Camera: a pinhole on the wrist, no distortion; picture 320 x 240 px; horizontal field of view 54.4 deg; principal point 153.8 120.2 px. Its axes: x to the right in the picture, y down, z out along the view. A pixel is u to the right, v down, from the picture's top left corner.
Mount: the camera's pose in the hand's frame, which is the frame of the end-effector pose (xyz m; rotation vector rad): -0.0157 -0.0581 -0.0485 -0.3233 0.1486 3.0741
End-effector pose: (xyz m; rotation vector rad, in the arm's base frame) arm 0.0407 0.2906 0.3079 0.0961 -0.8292 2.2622
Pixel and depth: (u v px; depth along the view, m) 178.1 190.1 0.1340
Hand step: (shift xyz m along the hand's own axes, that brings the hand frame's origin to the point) -0.0551 -0.0742 0.0825
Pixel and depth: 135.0 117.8 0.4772
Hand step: -0.0853 -0.0077 0.4218
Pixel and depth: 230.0 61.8 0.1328
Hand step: -0.0733 -0.0188 0.0717
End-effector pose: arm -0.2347 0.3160 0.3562 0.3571 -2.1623 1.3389
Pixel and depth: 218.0 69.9 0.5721
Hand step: -0.2431 0.0955 0.4754
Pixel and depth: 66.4 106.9 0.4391
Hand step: 0.0157 0.0001 0.4031
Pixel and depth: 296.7 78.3 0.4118
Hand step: -0.2817 0.0452 0.3078
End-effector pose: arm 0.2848 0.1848 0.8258 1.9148 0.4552 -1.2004
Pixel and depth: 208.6 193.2 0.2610
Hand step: -0.1176 -0.0911 0.2015
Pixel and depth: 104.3 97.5 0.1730
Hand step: -0.0236 -0.0292 0.1246
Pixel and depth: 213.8 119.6 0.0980
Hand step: -0.0543 -0.0474 0.0429
